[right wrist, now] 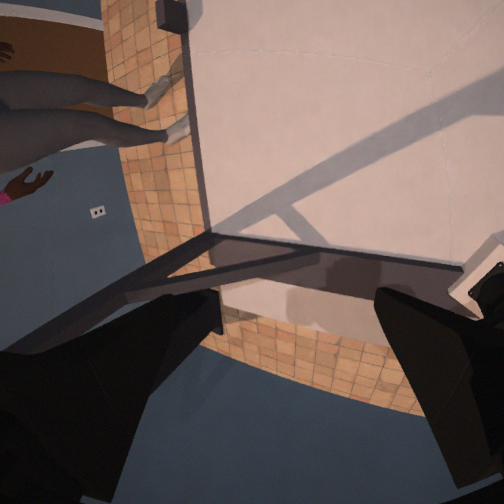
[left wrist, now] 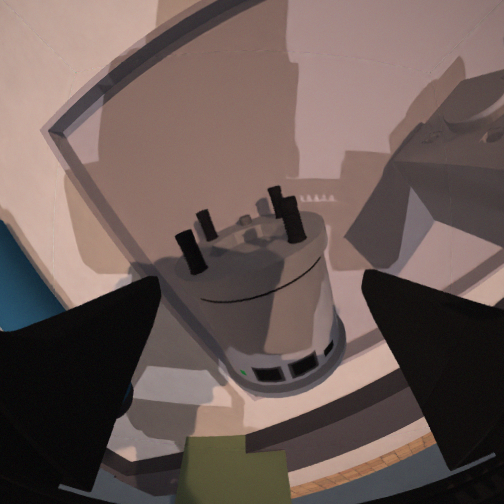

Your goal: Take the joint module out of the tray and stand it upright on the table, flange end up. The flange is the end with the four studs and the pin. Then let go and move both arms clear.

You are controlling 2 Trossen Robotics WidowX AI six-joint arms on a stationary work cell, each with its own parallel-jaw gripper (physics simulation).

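In the left wrist view the joint module (left wrist: 272, 300), a grey cylinder with black studs on its top, stands inside the flat grey tray (left wrist: 200, 130) near the tray's near corner. Its stud end points up and away from me. My left gripper (left wrist: 260, 295) is open, with one black finger on each side of the module and a gap between fingers and module. My right gripper (right wrist: 295, 320) is open and empty, hanging over the table's corner, far from the module, which the right wrist view does not show.
A grey bracket block (left wrist: 445, 165) lies in the tray to the right of the module. A blue tool handle (left wrist: 20, 280) lies at the left edge. An olive block (left wrist: 230, 470) sits at the bottom. The right wrist view shows the table edge (right wrist: 330, 255), tiled floor and a person's legs (right wrist: 85, 110).
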